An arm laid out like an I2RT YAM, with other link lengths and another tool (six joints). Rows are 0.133 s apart.
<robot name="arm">
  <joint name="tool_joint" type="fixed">
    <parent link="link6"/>
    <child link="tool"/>
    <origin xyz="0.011 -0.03 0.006" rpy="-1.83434 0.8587 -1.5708"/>
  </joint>
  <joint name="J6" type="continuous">
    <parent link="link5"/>
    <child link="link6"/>
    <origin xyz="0.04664 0 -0.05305"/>
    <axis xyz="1 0 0"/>
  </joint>
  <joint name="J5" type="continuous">
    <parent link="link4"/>
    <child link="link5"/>
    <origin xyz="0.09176 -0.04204 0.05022"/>
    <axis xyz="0 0 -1"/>
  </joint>
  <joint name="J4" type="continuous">
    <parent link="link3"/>
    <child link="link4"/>
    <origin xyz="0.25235 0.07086 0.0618"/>
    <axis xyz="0 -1 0"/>
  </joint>
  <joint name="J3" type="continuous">
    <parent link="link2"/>
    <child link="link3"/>
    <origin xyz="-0.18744 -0.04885 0"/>
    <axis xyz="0 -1 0"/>
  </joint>
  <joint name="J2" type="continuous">
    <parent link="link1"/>
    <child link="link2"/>
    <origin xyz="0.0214 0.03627 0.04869"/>
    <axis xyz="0 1 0"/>
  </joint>
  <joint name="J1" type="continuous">
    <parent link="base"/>
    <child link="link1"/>
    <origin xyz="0 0 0.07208"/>
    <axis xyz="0 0 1"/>
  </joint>
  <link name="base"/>
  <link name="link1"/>
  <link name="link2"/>
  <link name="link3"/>
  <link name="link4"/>
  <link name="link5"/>
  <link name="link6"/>
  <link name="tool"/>
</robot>
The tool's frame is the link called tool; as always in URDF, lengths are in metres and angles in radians. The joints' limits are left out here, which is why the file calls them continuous.
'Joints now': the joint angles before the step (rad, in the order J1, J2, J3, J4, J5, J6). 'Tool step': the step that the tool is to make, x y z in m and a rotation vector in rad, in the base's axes. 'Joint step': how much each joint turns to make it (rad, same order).
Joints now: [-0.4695, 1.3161, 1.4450, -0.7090, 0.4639, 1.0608]
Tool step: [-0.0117, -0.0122, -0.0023, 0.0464, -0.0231, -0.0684]
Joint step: [-0.0587, -0.0015, 0.0064, -0.0334, -0.0208, 0.0538]
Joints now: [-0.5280, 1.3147, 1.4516, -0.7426, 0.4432, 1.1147]
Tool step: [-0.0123, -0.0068, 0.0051, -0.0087, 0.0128, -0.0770]
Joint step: [-0.0345, -0.0050, 0.0193, -0.0371, 0.0429, 0.0144]
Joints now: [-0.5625, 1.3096, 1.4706, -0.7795, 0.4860, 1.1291]
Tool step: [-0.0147, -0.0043, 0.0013, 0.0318, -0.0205, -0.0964]
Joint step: [-0.0410, -0.0102, 0.0147, -0.0597, 0.0222, 0.0721]
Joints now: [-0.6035, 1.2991, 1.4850, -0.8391, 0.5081, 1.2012]
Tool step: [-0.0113, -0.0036, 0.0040, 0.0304, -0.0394, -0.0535]
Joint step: [-0.0392, -0.0120, 0.0183, -0.0414, -0.0178, 0.0529]
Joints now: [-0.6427, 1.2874, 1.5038, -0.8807, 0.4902, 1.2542]
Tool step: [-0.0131, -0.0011, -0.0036, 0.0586, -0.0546, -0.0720]
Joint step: [-0.0432, -0.0239, -0.0107, -0.0477, -0.0279, 0.0901]
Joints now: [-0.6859, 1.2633, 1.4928, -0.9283, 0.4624, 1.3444]
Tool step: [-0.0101, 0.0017, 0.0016, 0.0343, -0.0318, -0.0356]
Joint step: [-0.0269, -0.0225, 0.0025, -0.0427, -0.0237, 0.0457]
